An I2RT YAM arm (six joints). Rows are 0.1 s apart.
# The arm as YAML. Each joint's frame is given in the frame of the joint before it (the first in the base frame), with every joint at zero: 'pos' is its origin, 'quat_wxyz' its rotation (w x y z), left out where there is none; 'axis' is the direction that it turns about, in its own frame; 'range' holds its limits. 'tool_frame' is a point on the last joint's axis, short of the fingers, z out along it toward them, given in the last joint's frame.
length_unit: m
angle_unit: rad
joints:
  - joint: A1
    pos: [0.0, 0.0, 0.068]
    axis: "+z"
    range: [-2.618, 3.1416]
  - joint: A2
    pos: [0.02, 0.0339, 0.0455]
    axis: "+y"
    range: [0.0, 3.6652]
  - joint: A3
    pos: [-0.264, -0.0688, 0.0]
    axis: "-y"
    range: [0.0, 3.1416]
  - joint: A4
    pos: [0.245, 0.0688, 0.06]
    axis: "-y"
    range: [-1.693, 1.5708]
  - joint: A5
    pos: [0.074, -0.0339, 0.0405]
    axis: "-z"
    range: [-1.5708, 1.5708]
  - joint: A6
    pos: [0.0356, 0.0, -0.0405]
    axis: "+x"
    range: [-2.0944, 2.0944]
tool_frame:
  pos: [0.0, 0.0, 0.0]
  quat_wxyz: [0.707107, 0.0, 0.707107, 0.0]
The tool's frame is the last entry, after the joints.
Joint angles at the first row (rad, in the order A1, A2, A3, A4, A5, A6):
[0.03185, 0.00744, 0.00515, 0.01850, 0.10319, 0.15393]
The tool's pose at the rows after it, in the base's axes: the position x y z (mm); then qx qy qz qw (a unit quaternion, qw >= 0):
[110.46, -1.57, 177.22, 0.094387, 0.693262, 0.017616, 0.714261]
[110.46, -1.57, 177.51, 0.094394, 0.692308, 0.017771, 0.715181]
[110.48, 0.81, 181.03, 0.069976, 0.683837, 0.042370, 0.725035]
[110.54, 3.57, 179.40, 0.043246, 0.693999, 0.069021, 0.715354]
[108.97, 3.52, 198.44, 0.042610, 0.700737, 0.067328, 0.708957]
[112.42, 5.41, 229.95, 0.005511, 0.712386, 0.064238, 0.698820]
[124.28, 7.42, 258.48, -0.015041, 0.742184, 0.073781, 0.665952]
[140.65, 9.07, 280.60, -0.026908, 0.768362, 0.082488, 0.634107]
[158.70, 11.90, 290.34, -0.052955, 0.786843, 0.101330, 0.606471]
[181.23, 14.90, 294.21, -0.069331, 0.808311, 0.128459, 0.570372]
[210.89, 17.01, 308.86, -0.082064, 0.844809, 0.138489, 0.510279]
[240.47, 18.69, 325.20, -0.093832, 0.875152, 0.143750, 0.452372]
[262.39, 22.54, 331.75, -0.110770, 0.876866, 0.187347, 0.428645]
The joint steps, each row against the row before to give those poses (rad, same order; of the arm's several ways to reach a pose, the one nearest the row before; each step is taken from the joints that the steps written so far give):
[-0.00042, -0.00006, 0.00002, 0.00488, 0.03887, 0.00305]
[0.00000, 0.00010, -0.00001, 0.00278, 0.00000, 0.00000]
[0.00003, -0.00010, 0.00038, 0.03080, -0.06711, -0.00077]
[0.00003, 0.00198, 0.00306, -0.02320, -0.07741, 0.00229]
[0.00000, 0.04990, 0.08237, -0.05116, 0.00000, -0.00305]
[0.00003, 0.12595, 0.13315, -0.03658, -0.04995, -0.05684]
[-0.00004, 0.16517, 0.14915, -0.07171, -0.04619, -0.01869]
[0.00001, 0.15106, 0.12933, -0.06030, -0.03204, -0.00992]
[-0.00003, 0.12477, 0.07971, -0.02131, -0.06450, -0.02137]
[0.00001, 0.13694, 0.07478, -0.02024, -0.06598, -0.00190]
[0.00000, 0.18079, 0.17129, -0.13584, -0.03433, -0.02861]
[-0.00001, 0.16978, 0.19300, -0.16094, -0.02214, -0.03510]
[0.00000, 0.10566, 0.10034, -0.03893, -0.09498, 0.00114]

